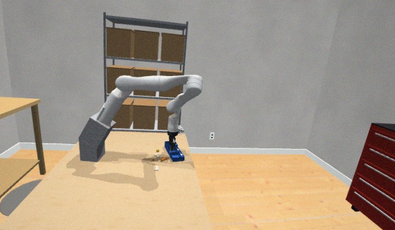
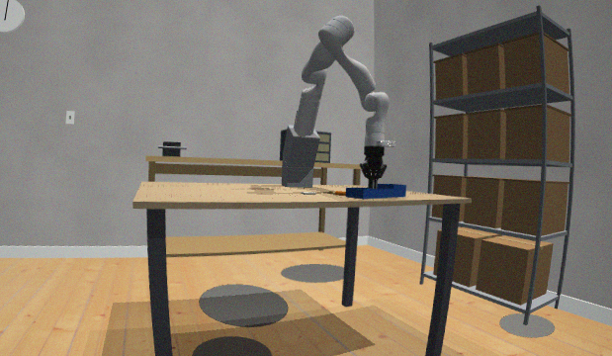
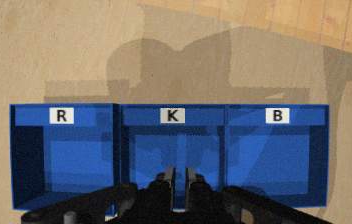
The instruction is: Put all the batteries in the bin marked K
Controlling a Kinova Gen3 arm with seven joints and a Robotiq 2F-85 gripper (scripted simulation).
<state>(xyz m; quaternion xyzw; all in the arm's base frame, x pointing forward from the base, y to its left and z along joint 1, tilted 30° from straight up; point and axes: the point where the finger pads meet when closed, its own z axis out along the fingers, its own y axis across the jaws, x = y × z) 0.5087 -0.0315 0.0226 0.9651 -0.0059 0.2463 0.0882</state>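
Now: the blue bin 2 cm below my hand, 2 cm ahead of it and 1 cm to the left of it. Round my hand: orange battery (8 cm to the right, 8 cm behind, 4 cm below); round black-and-yellow thing (15 cm behind, 7 cm to the right, 4 cm below); yellow die (9 cm behind, 6 cm to the left, 4 cm below).
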